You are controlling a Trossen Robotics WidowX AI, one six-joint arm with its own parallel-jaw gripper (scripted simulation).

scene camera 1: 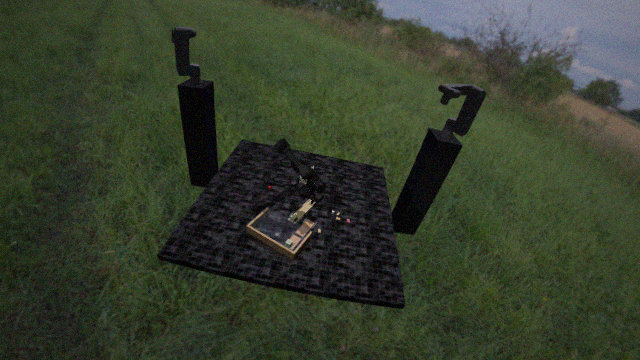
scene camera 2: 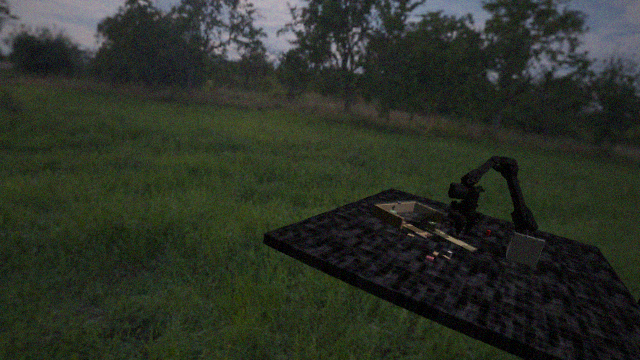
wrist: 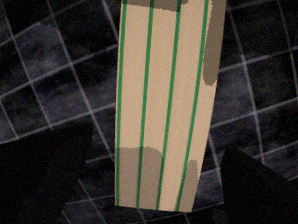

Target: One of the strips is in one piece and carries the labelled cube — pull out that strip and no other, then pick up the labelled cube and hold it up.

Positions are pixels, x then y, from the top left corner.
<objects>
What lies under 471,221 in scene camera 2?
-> My gripper.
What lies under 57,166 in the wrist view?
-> My gripper.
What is my gripper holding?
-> Nothing.
</objects>
